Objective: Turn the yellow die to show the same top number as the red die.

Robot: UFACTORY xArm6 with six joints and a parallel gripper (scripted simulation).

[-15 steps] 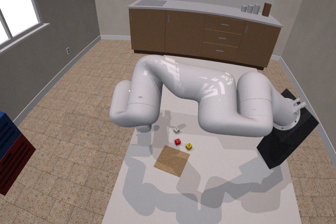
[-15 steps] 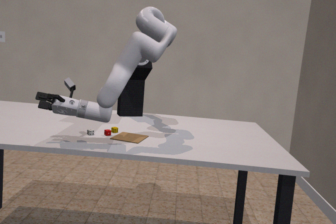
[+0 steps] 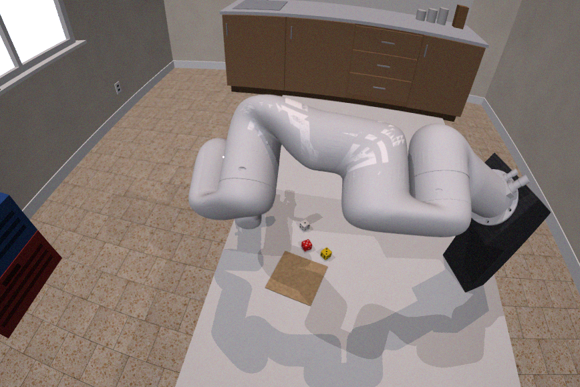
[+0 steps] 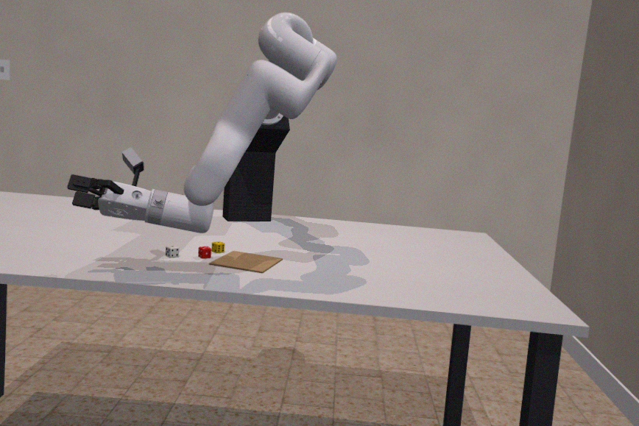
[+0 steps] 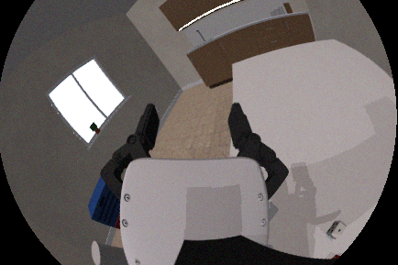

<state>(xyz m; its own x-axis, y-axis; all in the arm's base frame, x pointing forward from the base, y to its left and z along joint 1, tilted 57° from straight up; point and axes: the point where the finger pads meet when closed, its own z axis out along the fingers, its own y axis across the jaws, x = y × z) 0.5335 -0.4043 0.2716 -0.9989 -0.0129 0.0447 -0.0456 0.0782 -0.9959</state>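
The white die is 21 cm behind my hand, 17 cm below it and 14 cm to the left of it. From my hand the other things lie so: red die (23 cm behind, 22 cm to the left, 17 cm below); then mat (33 cm to the left, 22 cm behind, 18 cm below); then yellow die (30 cm behind, 24 cm to the left, 17 cm below).
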